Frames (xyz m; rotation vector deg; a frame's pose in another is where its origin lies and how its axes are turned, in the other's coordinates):
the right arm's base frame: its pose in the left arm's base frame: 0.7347 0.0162 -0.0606 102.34 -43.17 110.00
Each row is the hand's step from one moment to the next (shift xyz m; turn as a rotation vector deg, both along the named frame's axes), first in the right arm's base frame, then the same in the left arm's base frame.
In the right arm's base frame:
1: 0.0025 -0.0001 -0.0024 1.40 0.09 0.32
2: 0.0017 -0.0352 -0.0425 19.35 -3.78 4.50
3: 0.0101 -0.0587 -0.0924 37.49 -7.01 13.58
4: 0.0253 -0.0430 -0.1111 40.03 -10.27 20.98
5: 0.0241 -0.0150 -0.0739 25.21 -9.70 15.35
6: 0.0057 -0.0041 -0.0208 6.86 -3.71 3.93
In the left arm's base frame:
1: -0.0020 0.0014 0.0024 0.06 -0.36 1.39
2: -0.0108 0.0540 0.0041 4.02 -1.18 19.78
3: -0.0353 0.1032 0.0134 11.34 -5.62 38.46
4: -0.0611 0.1021 0.0262 18.86 -7.97 41.58
5: -0.0499 0.0569 0.0232 15.56 -3.89 26.61
6: -0.0140 0.0160 0.0054 4.72 -0.08 7.35

